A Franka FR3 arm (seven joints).
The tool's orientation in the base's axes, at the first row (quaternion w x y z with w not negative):
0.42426 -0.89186 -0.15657 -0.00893
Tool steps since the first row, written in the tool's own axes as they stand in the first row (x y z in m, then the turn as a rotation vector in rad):
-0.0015 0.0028 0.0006 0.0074 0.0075 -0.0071
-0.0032 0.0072 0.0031 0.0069 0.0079 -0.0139
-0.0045 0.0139 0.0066 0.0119 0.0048 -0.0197
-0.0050 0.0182 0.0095 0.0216 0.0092 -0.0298
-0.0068 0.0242 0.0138 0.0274 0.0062 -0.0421
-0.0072 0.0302 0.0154 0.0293 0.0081 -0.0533
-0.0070 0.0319 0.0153 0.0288 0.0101 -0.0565
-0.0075 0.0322 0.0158 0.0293 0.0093 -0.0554
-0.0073 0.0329 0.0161 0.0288 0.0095 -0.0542
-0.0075 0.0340 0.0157 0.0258 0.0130 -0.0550
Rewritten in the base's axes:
-0.0007 -0.0016 -0.0027 0.0100 -0.0078 0.0000
-0.0013 -0.0028 -0.0079 0.0105 -0.0134 0.0040
-0.0011 -0.0044 -0.0154 0.0150 -0.0146 0.0108
-0.0006 -0.0049 -0.0205 0.0267 -0.0222 0.0153
-0.0011 -0.0057 -0.0281 0.0328 -0.0282 0.0263
0.0000 -0.0081 -0.0337 0.0364 -0.0373 0.0324
0.0007 -0.0091 -0.0349 0.0369 -0.0411 0.0328
0.0003 -0.0091 -0.0355 0.0370 -0.0396 0.0328
0.0006 -0.0092 -0.0362 0.0364 -0.0390 0.0318
0.0008 -0.0102 -0.0368 0.0347 -0.0424 0.0292

